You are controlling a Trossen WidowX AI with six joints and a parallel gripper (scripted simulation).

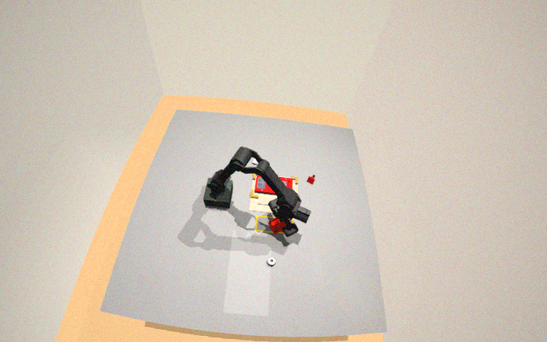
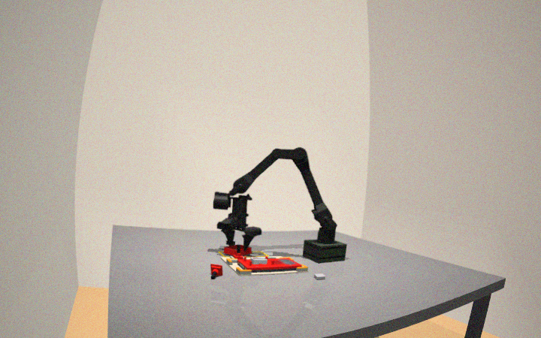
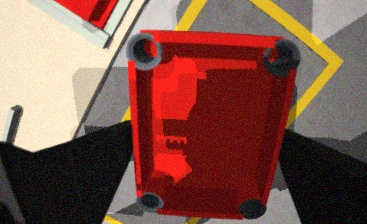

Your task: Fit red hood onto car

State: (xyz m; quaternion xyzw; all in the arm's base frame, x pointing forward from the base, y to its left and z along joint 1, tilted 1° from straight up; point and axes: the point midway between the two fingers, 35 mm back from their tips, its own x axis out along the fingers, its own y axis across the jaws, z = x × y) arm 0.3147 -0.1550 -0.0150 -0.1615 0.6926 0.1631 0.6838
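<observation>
My gripper tip is now 10 mm above the red hood. Also, from my gripper tip: grey engine block (20 mm ahead, 220 mm to the left); cream jig (10 mm behind, 190 mm to the left, 10 mm below).
</observation>
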